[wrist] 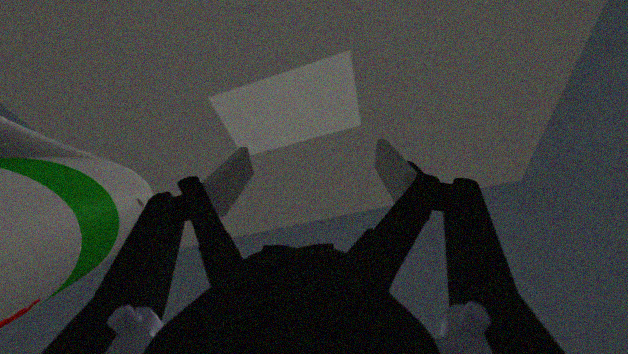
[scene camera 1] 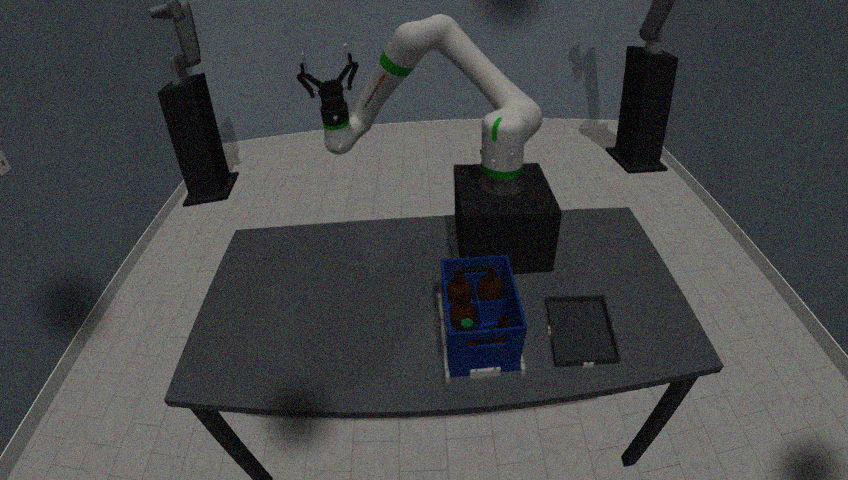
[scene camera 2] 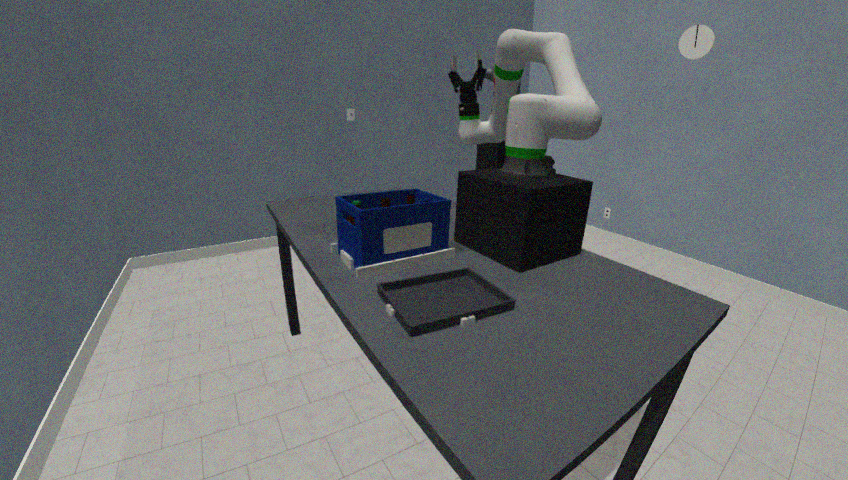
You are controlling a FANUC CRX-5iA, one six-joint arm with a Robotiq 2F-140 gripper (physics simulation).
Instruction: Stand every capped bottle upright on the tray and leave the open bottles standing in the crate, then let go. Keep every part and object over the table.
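Pixels of known places: gripper, fingertip midpoint: (wrist: 311, 157) (scene camera 1: 323, 48) (scene camera 2: 465, 53); arm's base at its link origin: (scene camera 1: 500, 185) (scene camera 2: 523, 175).
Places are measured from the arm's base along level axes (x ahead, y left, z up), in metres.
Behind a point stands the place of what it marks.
A blue crate (scene camera 1: 462, 356) {x 0.519, y -0.228, z -0.153 m} (scene camera 2: 371, 243) {x 0.506, y -0.074, z -0.153 m} stands on the table with several brown bottles in it. Two bottles (scene camera 1: 459, 290) {x 0.320, y -0.199, z -0.117 m} (scene camera 1: 490, 287) {x 0.325, y -0.113, z -0.117 m} are at the back, and another brown body (scene camera 1: 462, 311) {x 0.403, y -0.206, z -0.113 m} is at the left. A green cap (scene camera 1: 467, 322) {x 0.476, y -0.209, z -0.076 m} (scene camera 2: 357, 202) {x 0.476, y -0.202, z -0.076 m} shows near the front left. Part of a brown bottle (scene camera 1: 504, 321) {x 0.491, y -0.120, z -0.077 m} shows at the front right. Crate walls hide the lower parts; other caps cannot be made out. The black tray (scene camera 1: 611, 328) {x 0.476, y 0.230, z -0.219 m} (scene camera 2: 440, 324) {x 0.526, y 0.223, z -0.226 m} lies beside the crate and holds no bottle. My gripper (scene camera 1: 324, 49) {x -0.213, y -0.512, z 0.458 m} (scene camera 2: 466, 55) {x -0.213, y -0.512, z 0.458 m} (wrist: 311, 157) {x -0.213, y -0.512, z 0.458 m} is open, empty, pointing up, high and far from the crate.
The arm stands on a black pedestal (scene camera 1: 505, 237) {x 0.154, y -0.025, z -0.087 m} (scene camera 2: 517, 220) {x 0.169, y 0.116, z -0.096 m} behind the crate and tray on the dark table (scene camera 1: 333, 309) {x 0.211, y -0.566, z -0.239 m} (scene camera 2: 571, 356) {x 0.392, y 0.436, z -0.239 m}. White brackets edge the crate's base, and small white clips touch the tray. A bright ceiling panel (wrist: 295, 105) shows in the wrist view.
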